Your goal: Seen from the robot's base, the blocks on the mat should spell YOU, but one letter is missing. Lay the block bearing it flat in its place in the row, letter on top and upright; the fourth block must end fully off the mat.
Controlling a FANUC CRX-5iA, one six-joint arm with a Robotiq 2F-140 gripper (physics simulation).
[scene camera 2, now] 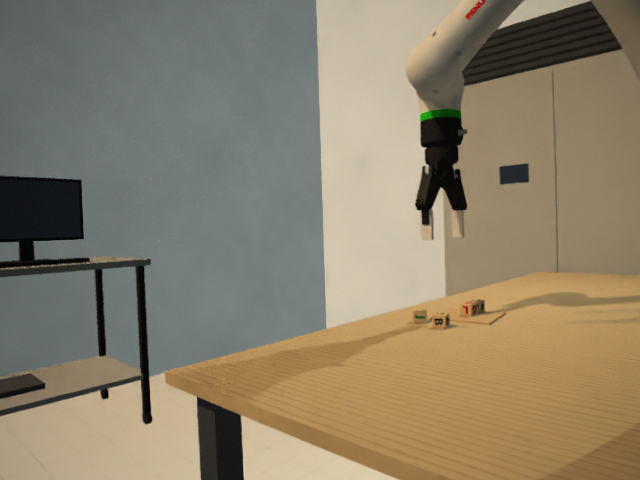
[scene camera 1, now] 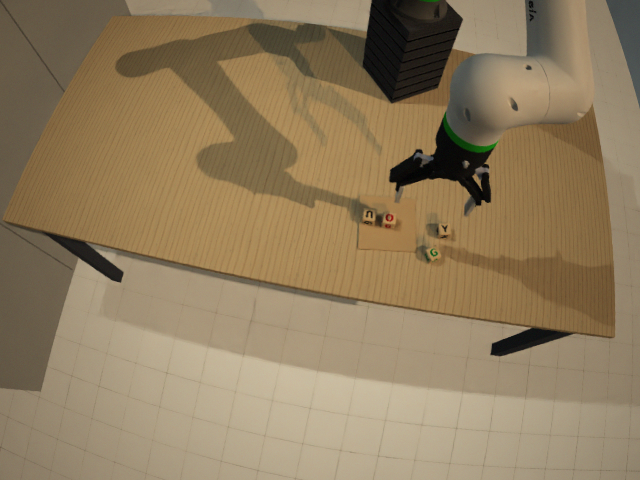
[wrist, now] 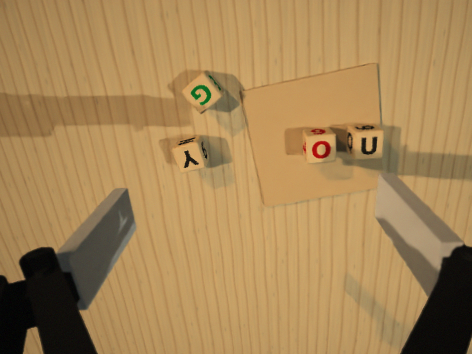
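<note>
The mat (scene camera 1: 385, 240) (scene camera 2: 483, 320) (wrist: 300, 105) bears the red O block (scene camera 1: 389, 220) (scene camera 2: 469, 308) (wrist: 319, 145) and the black U block (scene camera 1: 368, 217) (wrist: 365, 142), letters on top. In the wrist view both letters read upright, U right of O, with bare mat left of O. The Y block (scene camera 1: 443, 230) (scene camera 2: 440, 320) (wrist: 190, 154) lies off the mat, Y on top, roughly upside down compared with U. The green G block (scene camera 1: 433, 254) (scene camera 2: 419, 316) (wrist: 202, 92) lies off the mat, turned askew. My gripper (scene camera 1: 432, 206) (scene camera 2: 442, 237) (wrist: 251, 202) is open and empty, high above the table.
The wooden table (scene camera 1: 180, 206) (scene camera 2: 413, 382) carries the blocks and mat. The dark ribbed pedestal (scene camera 1: 408, 62) stands at its back in the first scene view. A side desk (scene camera 2: 143, 320) with a monitor (scene camera 2: 41, 209) stands apart at the left of the second scene view.
</note>
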